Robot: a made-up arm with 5 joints.
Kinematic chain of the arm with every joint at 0, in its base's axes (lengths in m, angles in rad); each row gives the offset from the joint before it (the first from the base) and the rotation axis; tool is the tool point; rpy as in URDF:
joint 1: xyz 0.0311 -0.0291 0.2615 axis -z
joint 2: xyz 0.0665 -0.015 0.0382 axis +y
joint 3: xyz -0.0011 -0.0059 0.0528 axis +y
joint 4: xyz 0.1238 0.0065 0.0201 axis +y
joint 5: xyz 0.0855 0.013 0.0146 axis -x
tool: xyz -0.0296 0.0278 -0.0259 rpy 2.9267 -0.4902 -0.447
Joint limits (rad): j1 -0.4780..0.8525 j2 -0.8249..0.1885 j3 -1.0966..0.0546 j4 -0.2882..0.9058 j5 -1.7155..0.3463
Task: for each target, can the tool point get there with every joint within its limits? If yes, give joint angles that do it. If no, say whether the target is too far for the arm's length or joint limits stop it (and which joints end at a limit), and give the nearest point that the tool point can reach.
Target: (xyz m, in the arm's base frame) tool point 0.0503 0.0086 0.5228
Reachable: yes | joints -0.2284 -0.6296 -0.8453 -0.1297 -0.2746
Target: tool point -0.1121 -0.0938 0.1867
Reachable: no: joint limits stop it (at a limit: joint 1, joint 2, joint 3, joint 4, joint 5) | nearest point -0.0711 -0.0592 0.4616 | short by 0.280 m
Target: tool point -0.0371 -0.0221 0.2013
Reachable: no: joint limits stop it (at a limit: joint 2, joint 3, joint 4, joint 5) | nearest point -0.0749 -0.0182 0.4616 | short by 0.263 m
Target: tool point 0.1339 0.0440 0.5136
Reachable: yes | joints -0.3715 -0.1925 -0.9958 0.2975 -0.1900
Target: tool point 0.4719 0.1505 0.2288
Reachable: no: too far | nearest point 0.2792 0.0720 0.3140 | short by 0.225 m
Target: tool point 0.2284 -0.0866 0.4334
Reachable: yes | joints 0.4625 -0.3948 -0.0932 0.5884 -0.7665
